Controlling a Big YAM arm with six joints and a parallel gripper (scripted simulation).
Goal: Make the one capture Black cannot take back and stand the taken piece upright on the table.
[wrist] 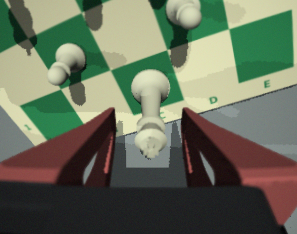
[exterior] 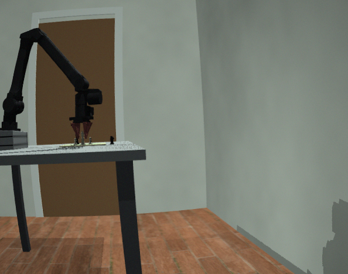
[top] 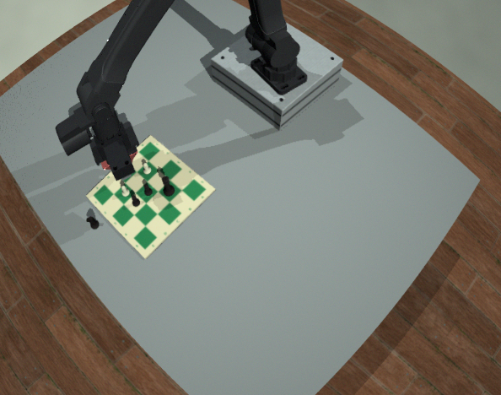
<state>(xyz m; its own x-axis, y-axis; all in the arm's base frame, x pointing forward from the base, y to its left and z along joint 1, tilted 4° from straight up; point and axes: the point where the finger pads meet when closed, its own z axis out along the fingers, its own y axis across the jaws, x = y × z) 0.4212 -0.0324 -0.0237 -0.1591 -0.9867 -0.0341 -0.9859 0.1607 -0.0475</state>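
The tall white piece is right at my hand. Also, from my hand: black piece 13 cm ahead, 7 cm to the left, 3 cm below; then green-and-cream chessboard 1 cm behind, 8 cm to the left, 4 cm below.
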